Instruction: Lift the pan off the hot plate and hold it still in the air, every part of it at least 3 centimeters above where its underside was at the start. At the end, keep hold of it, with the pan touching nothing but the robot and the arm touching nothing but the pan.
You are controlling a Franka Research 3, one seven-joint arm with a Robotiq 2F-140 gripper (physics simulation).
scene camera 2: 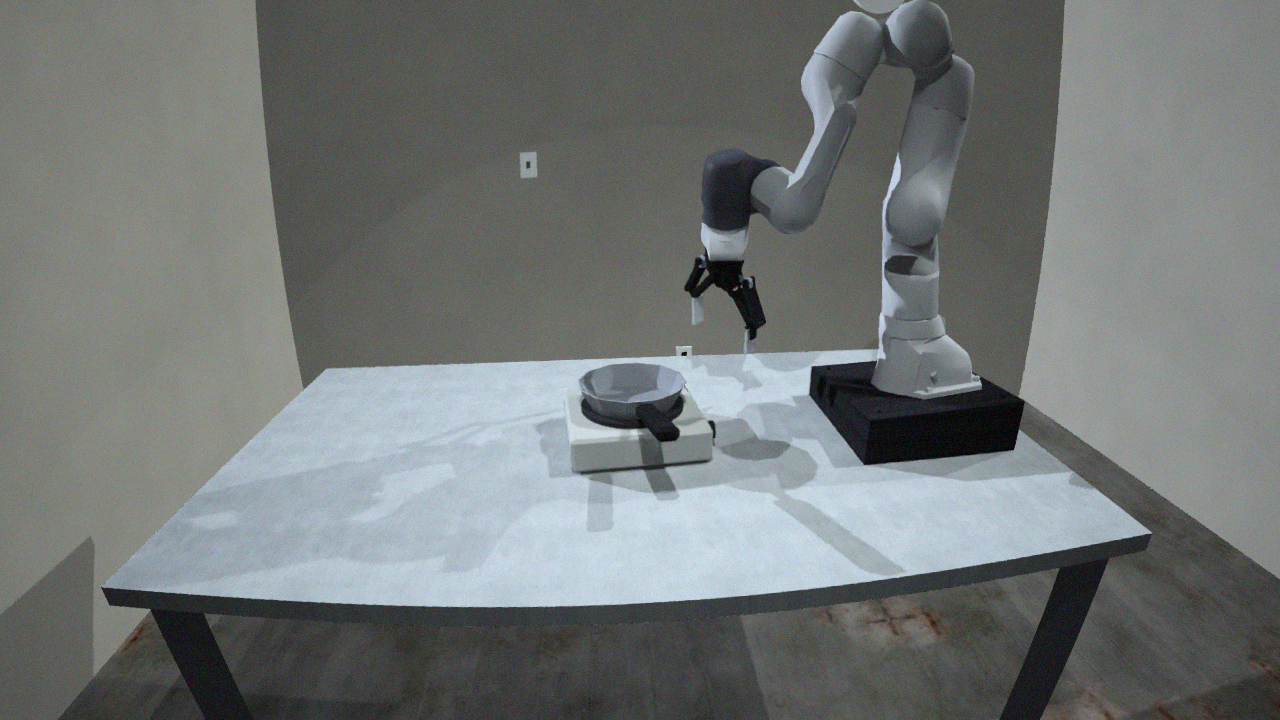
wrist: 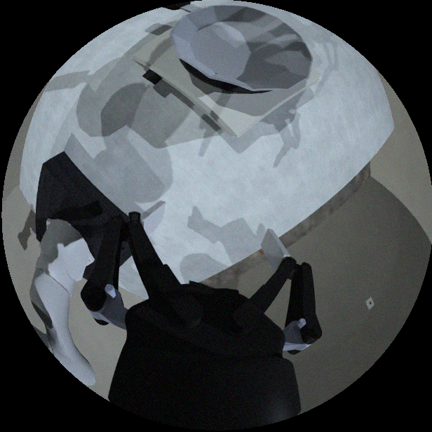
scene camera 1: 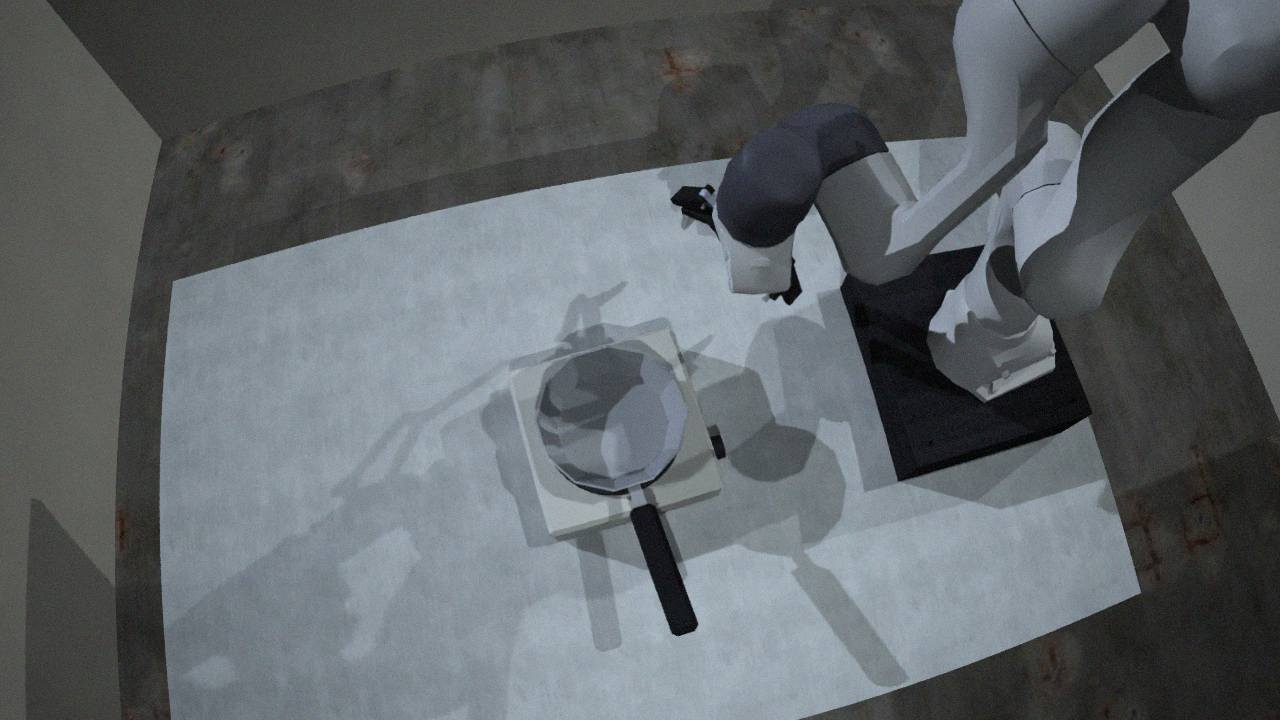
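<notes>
A grey faceted pan [scene camera 1: 613, 416] [scene camera 2: 631, 389] [wrist: 245, 50] rests upright on the cream hot plate [scene camera 1: 572, 516] [scene camera 2: 617, 454] [wrist: 237, 125]. Its black handle [scene camera 1: 662, 568] [scene camera 2: 659, 420] sticks out past the plate's front edge, towards the table's near side. In the wrist view the handle is mostly hidden behind the pan or cut off at the top. My gripper [scene camera 1: 741, 243] [scene camera 2: 723, 325] [wrist: 215, 224] is wide open and empty. It hangs in the air well above the table's far side, behind and to the right of the pan, fingers pointing down. In scene camera 1 the wrist hides much of it.
A black knob [scene camera 1: 717, 445] [scene camera 2: 712, 428] [wrist: 152, 76] sticks out from the hot plate's right side. The arm's black base block [scene camera 1: 913, 420] [scene camera 2: 939, 434] [wrist: 60, 180] stands on the table [scene camera 1: 313, 358] [scene camera 2: 358, 537] [wrist: 225, 175], to the right of the plate. Shadows cross the table top.
</notes>
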